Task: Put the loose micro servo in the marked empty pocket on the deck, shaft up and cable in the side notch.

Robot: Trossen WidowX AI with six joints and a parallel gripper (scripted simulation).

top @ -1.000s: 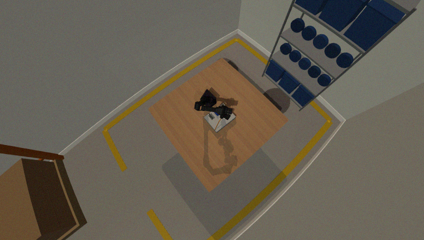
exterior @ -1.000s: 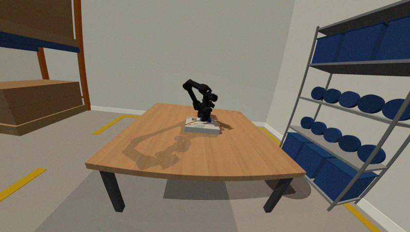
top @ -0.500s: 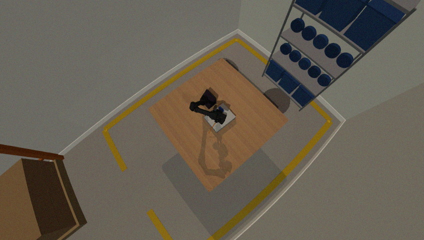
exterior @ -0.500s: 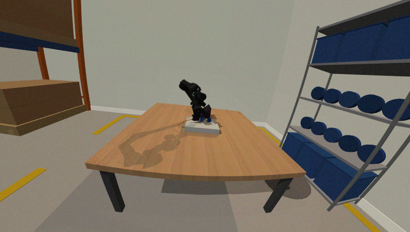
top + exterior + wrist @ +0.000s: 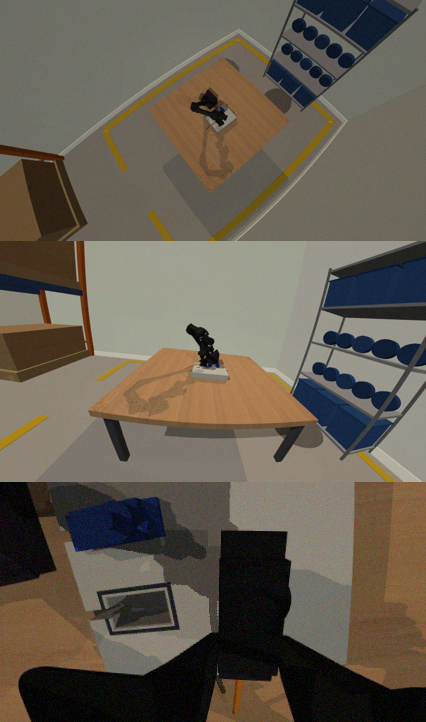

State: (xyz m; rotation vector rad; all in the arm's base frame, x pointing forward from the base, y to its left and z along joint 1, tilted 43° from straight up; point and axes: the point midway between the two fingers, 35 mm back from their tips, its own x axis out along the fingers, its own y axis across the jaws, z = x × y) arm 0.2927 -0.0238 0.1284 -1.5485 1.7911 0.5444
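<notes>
The grey deck is 100 mm below my gripper tip, 70 mm to the left of it and 20 mm ahead of it.
</notes>
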